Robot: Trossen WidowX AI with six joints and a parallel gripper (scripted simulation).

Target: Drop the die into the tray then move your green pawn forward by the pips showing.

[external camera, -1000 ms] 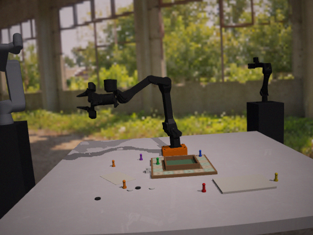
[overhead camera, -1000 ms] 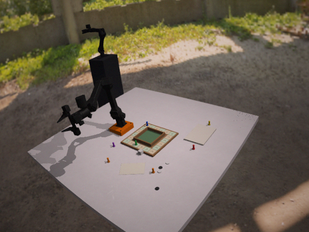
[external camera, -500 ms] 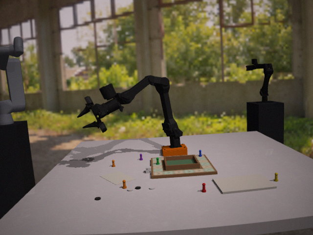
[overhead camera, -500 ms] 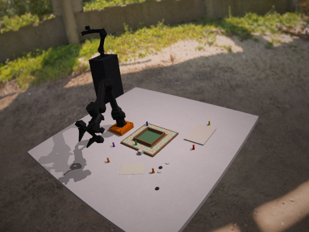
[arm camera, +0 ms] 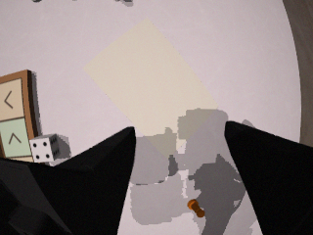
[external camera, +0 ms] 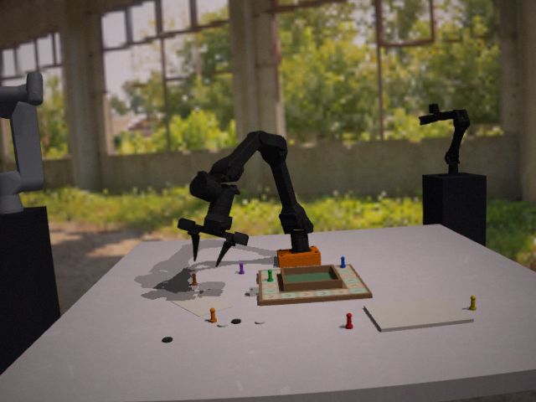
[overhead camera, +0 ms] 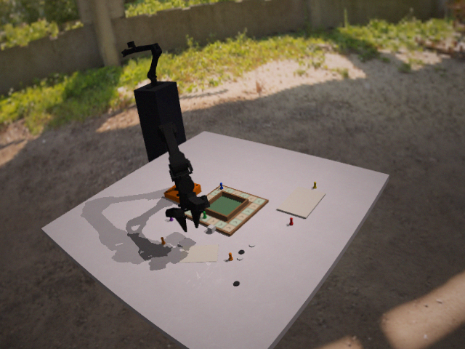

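My gripper tip is now 1 cm past the white die, 12 cm to the right of it and 8 cm above it. Also, from my gripper tip: green pawn: 8 cm behind, 18 cm to the left, 7 cm below; red pawn: 28 cm ahead, 31 cm to the left, 8 cm below; purple pawn: 22 cm behind, 10 cm to the left, 8 cm below.
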